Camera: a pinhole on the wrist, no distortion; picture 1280 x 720 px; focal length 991.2 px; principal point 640.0 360.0 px. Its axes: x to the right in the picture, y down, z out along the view. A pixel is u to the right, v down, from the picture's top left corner.
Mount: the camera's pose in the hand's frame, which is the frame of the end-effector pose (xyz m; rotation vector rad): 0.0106 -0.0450 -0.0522 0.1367 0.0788 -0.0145
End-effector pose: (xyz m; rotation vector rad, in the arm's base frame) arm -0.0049 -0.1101 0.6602 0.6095 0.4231 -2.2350
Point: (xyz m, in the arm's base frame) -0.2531 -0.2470 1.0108
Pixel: 616.6 312.3
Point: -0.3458 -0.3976 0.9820
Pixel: 885.8 396.4
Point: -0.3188 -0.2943 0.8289
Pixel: 1050.0 274.2
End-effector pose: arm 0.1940 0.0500 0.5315 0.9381 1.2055 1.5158
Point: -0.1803 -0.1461 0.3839
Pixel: behind the camera
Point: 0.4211 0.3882 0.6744
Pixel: outside the picture
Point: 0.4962 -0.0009 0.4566
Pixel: 119.9 202.8
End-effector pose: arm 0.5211 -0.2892 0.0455 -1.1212 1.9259 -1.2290
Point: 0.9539 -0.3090 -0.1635
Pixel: 149.3 677.2
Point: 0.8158 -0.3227 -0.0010
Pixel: 186.0 431.0
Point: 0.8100 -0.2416 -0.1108
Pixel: outside the picture
